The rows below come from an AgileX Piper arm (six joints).
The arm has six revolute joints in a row. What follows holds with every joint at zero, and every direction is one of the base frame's. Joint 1 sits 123 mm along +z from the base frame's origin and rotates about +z. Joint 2 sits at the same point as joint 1 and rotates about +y. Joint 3 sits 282.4 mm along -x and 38.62 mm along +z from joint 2 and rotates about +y. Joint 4 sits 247.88 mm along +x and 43.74 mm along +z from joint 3 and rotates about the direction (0.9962, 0, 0.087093). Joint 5 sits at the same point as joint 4 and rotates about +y. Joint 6 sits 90.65 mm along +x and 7.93 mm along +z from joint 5 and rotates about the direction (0.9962, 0, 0.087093). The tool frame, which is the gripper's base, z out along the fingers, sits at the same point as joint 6; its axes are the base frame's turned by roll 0, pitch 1.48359 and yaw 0 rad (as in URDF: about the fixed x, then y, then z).
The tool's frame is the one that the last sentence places.
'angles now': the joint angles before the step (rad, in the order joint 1, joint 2, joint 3, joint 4, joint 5, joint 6). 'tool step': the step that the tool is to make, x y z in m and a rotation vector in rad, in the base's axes. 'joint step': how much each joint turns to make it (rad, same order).
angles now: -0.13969 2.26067 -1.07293 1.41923 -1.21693 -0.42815
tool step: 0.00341 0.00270 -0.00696 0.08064 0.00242 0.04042
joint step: -0.00001 0.00000 -0.00001 -0.00001 0.09024 -0.00001
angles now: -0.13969 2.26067 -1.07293 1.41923 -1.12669 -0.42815
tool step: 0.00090 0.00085 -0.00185 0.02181 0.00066 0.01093
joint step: 0.00000 0.00002 -0.00001 0.00000 0.02440 0.00001
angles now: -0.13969 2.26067 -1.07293 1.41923 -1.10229 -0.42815
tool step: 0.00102 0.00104 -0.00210 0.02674 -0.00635 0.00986
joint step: -0.00001 -0.00002 0.00001 -0.00001 0.02815 0.00778
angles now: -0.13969 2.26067 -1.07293 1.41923 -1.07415 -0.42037
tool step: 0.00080 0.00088 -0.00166 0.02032 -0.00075 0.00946
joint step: 0.00001 0.00001 0.00001 0.00000 0.02237 0.00152
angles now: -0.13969 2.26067 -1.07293 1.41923 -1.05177 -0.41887
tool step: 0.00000 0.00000 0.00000 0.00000 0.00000 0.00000
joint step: 0.00000 0.00000 0.00000 0.00000 0.00000 0.00000
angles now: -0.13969 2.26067 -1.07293 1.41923 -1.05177 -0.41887
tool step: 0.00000 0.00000 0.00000 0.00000 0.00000 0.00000
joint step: 0.00000 0.00000 0.00000 0.00000 0.00000 0.00000
